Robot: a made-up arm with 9 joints. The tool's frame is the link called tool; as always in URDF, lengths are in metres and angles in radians.
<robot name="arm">
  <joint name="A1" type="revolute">
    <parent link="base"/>
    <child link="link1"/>
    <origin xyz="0 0 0.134" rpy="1.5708 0 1.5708"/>
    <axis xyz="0 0 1"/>
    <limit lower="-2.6" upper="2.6"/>
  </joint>
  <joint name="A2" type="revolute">
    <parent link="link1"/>
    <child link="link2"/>
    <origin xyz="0.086 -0.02 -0.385" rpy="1.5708 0 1.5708"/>
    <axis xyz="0 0 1"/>
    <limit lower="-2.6" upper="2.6"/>
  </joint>
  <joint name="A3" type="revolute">
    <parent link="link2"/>
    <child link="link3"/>
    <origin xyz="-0.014 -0.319 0.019" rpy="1.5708 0 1.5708"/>
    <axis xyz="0 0 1"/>
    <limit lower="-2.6" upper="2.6"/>
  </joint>
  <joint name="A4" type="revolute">
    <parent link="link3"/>
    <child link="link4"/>
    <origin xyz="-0.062 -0.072 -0.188" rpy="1.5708 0 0"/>
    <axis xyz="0 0 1"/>
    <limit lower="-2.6" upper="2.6"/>
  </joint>
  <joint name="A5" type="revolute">
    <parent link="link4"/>
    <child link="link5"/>
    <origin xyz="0.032 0.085 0.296" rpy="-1.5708 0 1.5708"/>
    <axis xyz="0 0 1"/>
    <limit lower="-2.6" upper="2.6"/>
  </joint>
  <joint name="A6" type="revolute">
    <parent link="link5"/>
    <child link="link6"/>
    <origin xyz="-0.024 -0.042 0.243" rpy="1.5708 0 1.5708"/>
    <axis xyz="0 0 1"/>
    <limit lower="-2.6" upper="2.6"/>
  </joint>
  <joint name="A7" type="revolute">
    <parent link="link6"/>
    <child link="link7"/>
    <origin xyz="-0.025 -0.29 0.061" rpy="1.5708 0 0"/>
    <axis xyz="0 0 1"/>
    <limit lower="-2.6" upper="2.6"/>
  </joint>
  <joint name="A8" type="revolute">
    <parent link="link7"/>
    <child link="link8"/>
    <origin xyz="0.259 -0.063 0.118" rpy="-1.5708 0 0"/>
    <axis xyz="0 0 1"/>
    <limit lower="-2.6" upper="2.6"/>
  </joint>
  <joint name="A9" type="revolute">
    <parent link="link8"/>
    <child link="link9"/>
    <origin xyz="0.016 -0.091 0.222" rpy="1.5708 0 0"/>
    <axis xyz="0 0 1"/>
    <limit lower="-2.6" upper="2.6"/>
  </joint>
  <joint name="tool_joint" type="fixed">
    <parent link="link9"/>
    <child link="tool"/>
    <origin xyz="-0.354 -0.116 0.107" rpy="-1.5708 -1.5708 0"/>
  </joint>
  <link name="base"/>
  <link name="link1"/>
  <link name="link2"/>
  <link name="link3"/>
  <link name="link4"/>
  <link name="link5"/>
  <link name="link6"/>
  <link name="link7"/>
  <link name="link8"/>
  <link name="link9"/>
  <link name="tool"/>
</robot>
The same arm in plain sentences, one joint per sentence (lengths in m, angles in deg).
The arm has nine revolute joints in a row. What follows holds with every joint at zero, and every direction is one of the base frame's.
The first joint sits 0.1340 m along +z from the base frame's origin and rotates about +x, from -148.97 to 148.97 deg.
The second joint sits 0.3850 m along -x and 0.0860 m along +y and 0.0200 m along -z from the first joint and rotates about +y, from -148.97 to 148.97 deg.
The third joint sits 0.3190 m along -x and 0.0190 m along +y and 0.0140 m along -z from the second joint and rotates about +z, from -148.97 to 148.97 deg.
The fourth joint sits 0.0620 m along -x and 0.0720 m along -y and 0.1880 m along -z from the third joint and rotates about -y, from -148.97 to 148.97 deg.
The fifth joint sits 0.0320 m along +x and 0.2960 m along -y and 0.0850 m along +z from the fourth joint and rotates about -x, from -148.97 to 148.97 deg.
The sixth joint sits 0.2430 m along -x and 0.0420 m along -y and 0.0240 m along -z from the fifth joint and rotates about +z, from -148.97 to 148.97 deg.
The seventh joint sits 0.2900 m along +x and 0.0250 m along -y and 0.0610 m along +z from the sixth joint and rotates about +x, from -148.97 to 148.97 deg.
The eighth joint sits 0.1180 m along +x and 0.2590 m along +y and 0.0630 m along -z from the seventh joint and rotates about +z, from -148.97 to 148.97 deg.
The ninth joint sits 0.0910 m along +x and 0.0160 m along +y and 0.2220 m along +z from the eighth joint and rotates about +x, from -148.97 to 148.97 deg.
The tool frame, which is the frame that the pose is given for, sits 0.1070 m along +x and 0.3540 m along -y and 0.1160 m along -z from the ninth joint; its axes are the base frame's turned by roll 0.00, pitch 0.00 and yaw 0.00 deg (as in URDF: about the fixed x, then y, then z).

